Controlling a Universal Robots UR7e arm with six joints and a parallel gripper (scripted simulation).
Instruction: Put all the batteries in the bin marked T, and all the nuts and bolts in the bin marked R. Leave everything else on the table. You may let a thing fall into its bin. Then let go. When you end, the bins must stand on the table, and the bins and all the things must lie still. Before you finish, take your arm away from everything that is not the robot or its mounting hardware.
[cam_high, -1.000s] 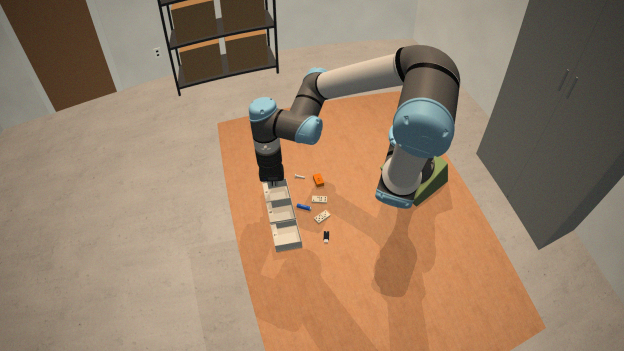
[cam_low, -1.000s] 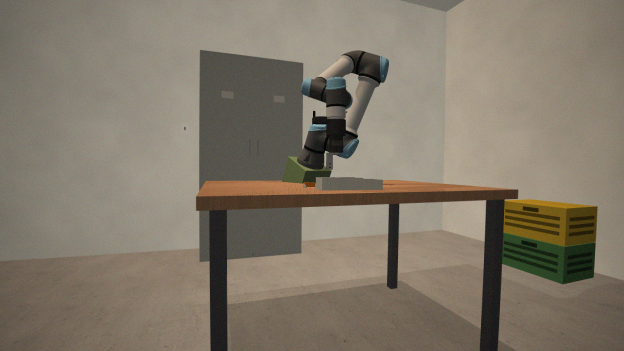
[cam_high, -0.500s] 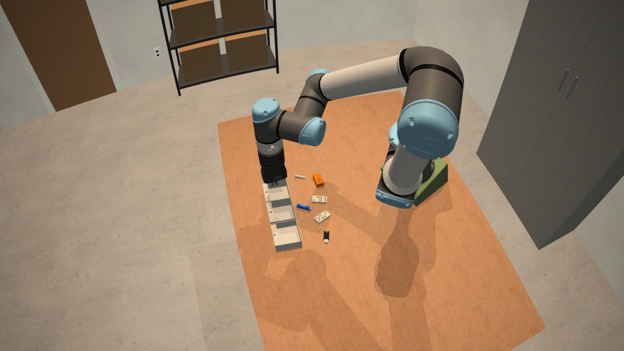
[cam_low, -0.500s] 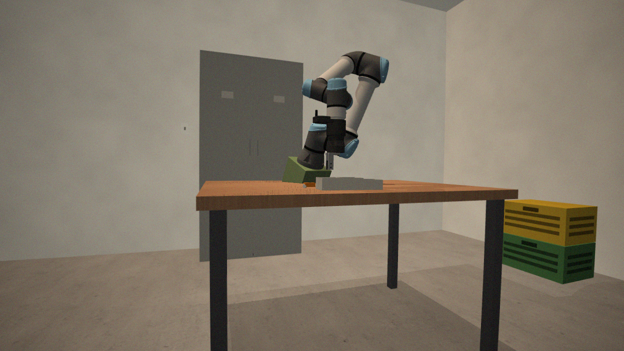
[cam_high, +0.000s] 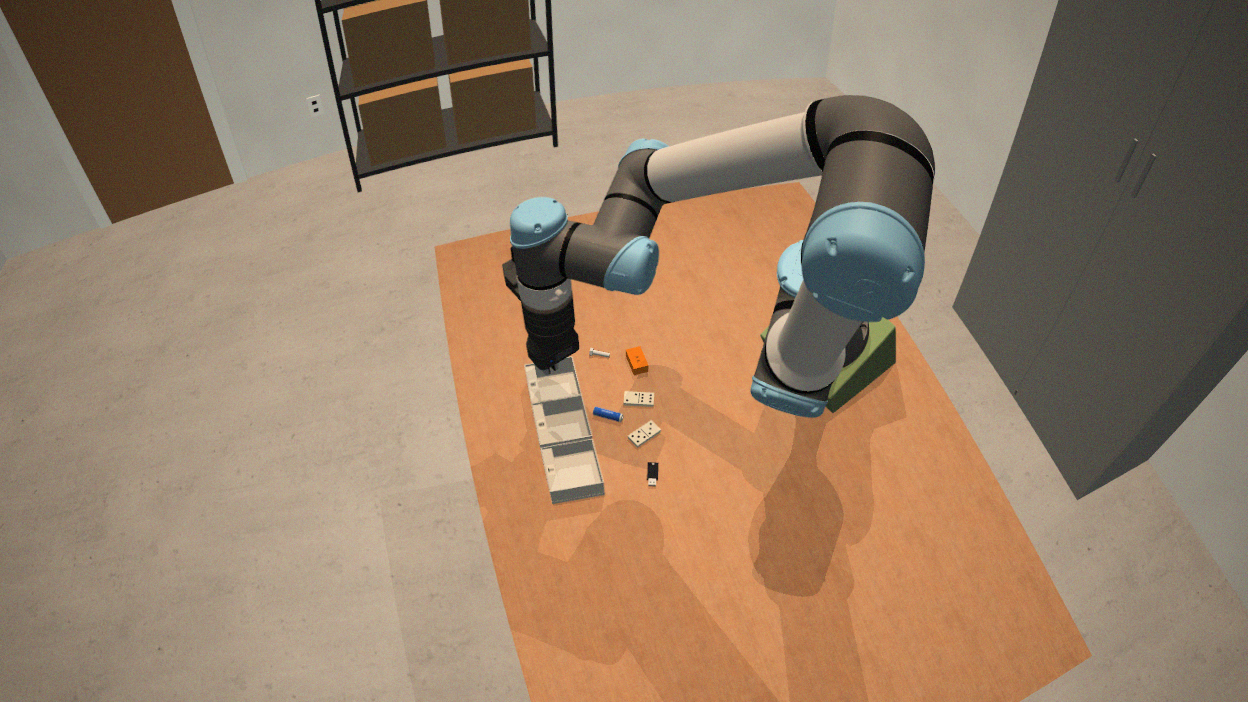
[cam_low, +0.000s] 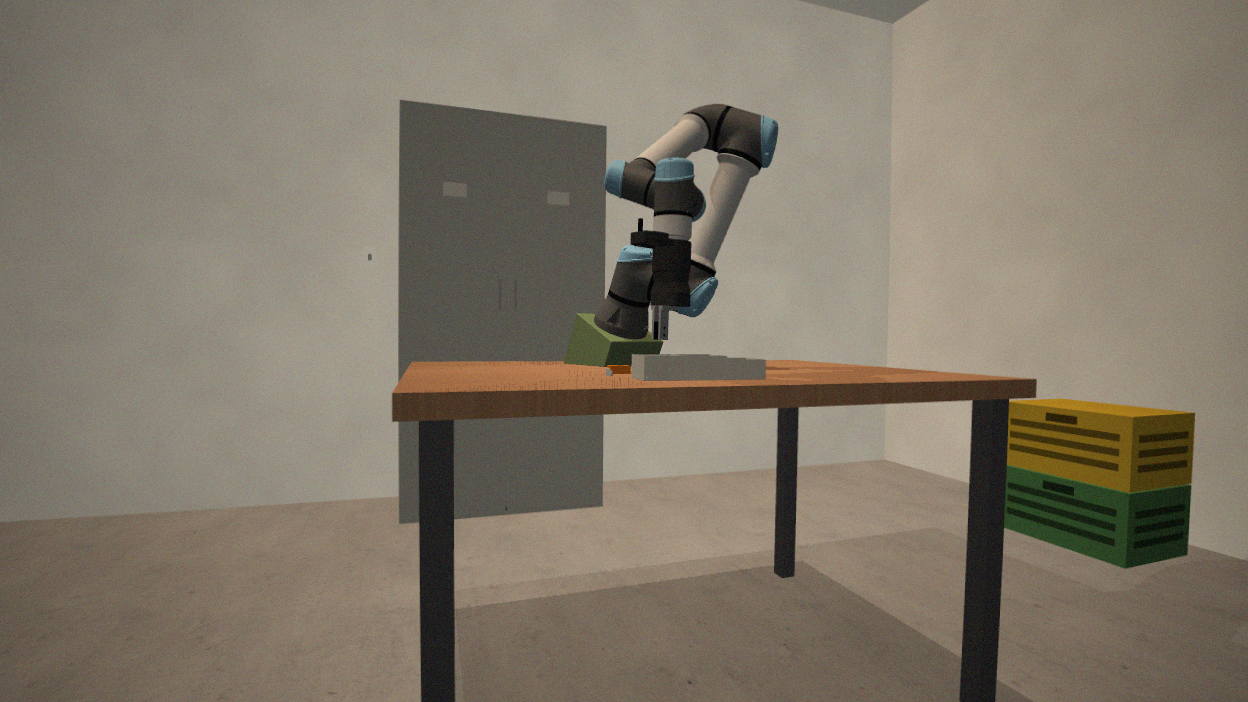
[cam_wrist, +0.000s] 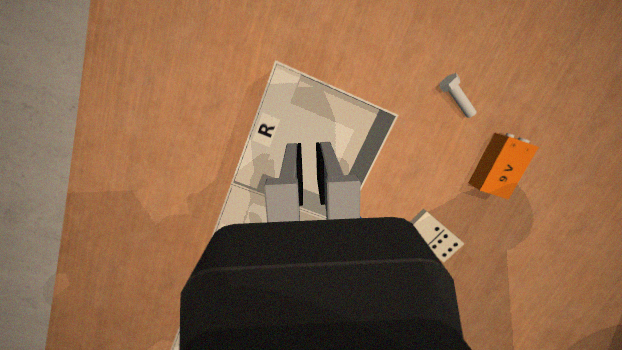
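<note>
My hand is 80 mm to the right of the grey bin row, 70 mm above it and 10 mm short of it. From my hand the other things lie so: blue cylindrical battery: 90 mm below, 80 mm to the left, 70 mm behind; grey bolt: 110 mm behind, 90 mm below, 50 mm to the right; orange 9 V battery: 160 mm behind, 80 mm below, 20 mm to the right.
</note>
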